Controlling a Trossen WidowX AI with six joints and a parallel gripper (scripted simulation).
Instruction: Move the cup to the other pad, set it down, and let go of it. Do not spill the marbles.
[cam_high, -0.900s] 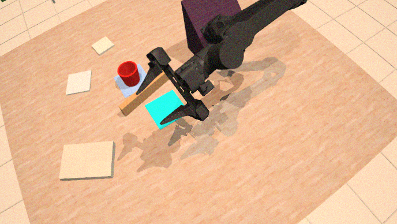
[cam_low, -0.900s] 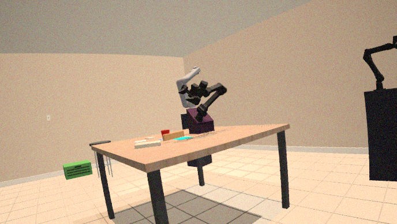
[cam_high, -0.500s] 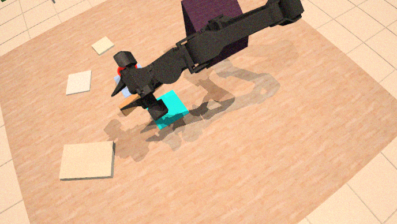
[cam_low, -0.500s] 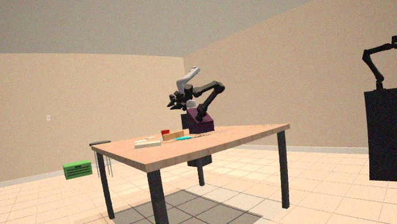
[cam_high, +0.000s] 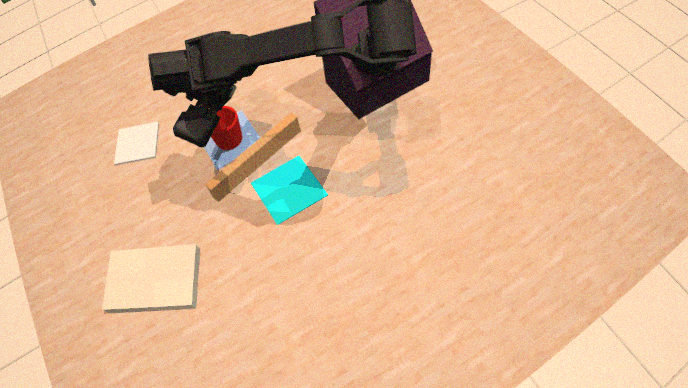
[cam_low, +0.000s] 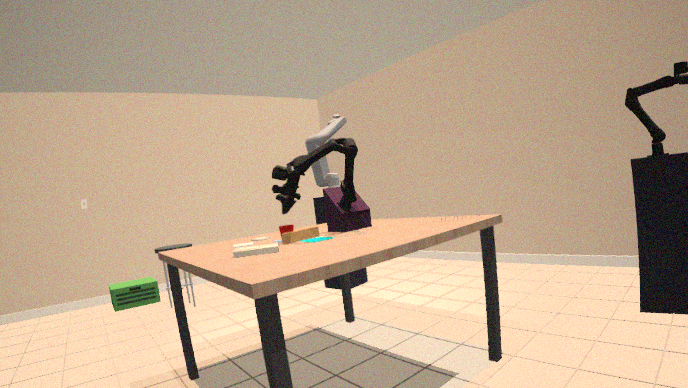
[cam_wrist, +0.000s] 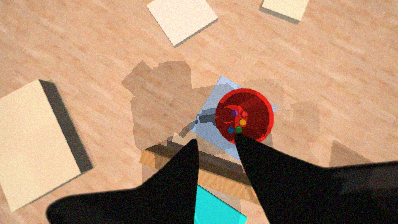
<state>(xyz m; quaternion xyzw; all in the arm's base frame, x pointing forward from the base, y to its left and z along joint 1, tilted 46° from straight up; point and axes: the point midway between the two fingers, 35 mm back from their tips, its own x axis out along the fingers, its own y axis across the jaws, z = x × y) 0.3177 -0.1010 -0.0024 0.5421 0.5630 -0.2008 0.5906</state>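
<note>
Right now my gripper tip is 30 mm past the red cup, 40 mm to the left of it and 100 mm above it. The rest, counted from my gripper tip: cyan pad 50 mm behind, 150 mm to the left, 140 mm below; wooden bar 40 mm behind, 60 mm to the left, 120 mm below; pale blue pad 30 mm behind, 40 mm to the right, 140 mm below.
</note>
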